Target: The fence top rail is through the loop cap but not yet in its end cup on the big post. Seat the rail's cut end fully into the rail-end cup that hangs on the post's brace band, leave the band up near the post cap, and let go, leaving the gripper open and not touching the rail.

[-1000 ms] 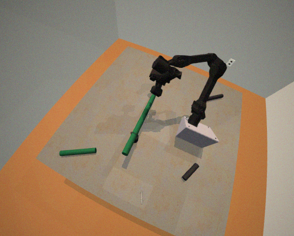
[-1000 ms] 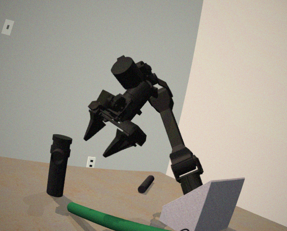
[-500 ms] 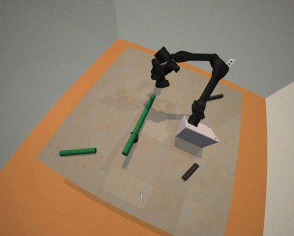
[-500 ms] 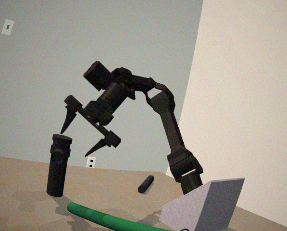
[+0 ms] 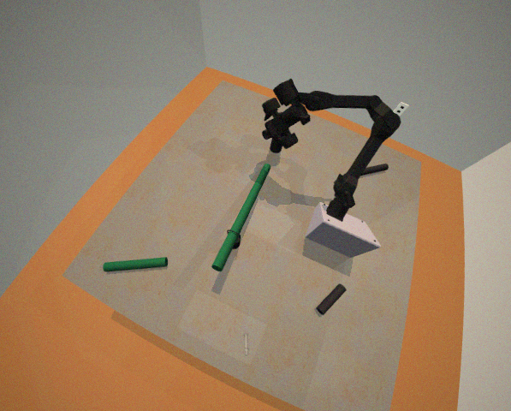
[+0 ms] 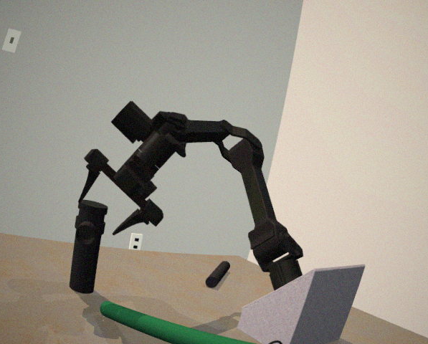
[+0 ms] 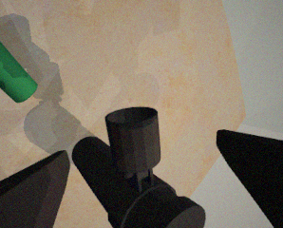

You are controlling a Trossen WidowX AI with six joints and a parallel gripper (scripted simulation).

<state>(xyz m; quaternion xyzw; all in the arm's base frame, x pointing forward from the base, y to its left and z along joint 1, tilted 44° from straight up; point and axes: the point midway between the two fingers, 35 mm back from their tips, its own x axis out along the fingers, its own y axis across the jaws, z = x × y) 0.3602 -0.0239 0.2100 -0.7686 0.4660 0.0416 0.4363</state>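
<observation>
The rail-end cup lies 1 cm ahead of my gripper tip, 3 cm to the right of it and 4 cm below it. From my gripper tip the other things lie so: short dark cylinder 54 cm behind, 43 cm to the left, 18 cm below; small white pin 33 cm behind, 71 cm to the left, 19 cm below; short green tube 16 cm ahead, 71 cm to the left, 18 cm below.
</observation>
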